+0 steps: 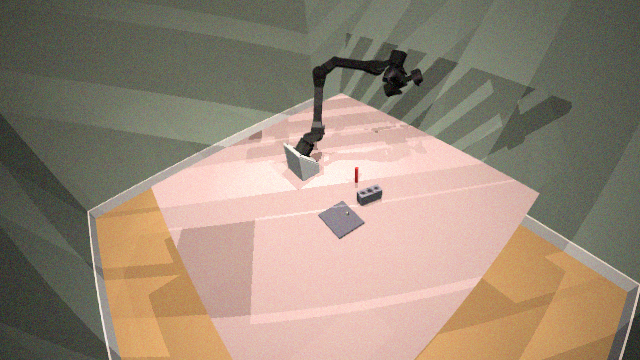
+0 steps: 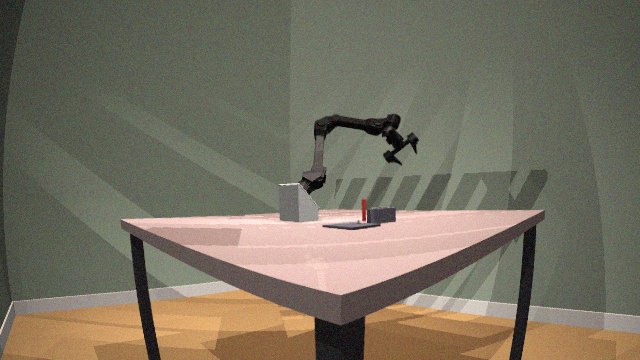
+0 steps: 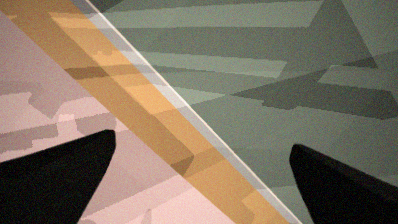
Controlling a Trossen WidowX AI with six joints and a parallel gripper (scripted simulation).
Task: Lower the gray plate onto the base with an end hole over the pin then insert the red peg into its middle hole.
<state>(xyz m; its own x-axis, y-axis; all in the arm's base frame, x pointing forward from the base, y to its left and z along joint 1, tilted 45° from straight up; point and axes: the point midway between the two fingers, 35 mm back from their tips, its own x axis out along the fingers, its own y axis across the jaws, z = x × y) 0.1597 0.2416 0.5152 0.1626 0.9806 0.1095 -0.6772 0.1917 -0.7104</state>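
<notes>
The gray plate is 160 mm ahead of my gripper tip, 500 mm to the right of it and 210 mm below it. Round my gripper tip: dark base 150 mm ahead, 640 mm to the right, 240 mm below; then red peg 60 mm ahead, 460 mm to the right, 210 mm below.
</notes>
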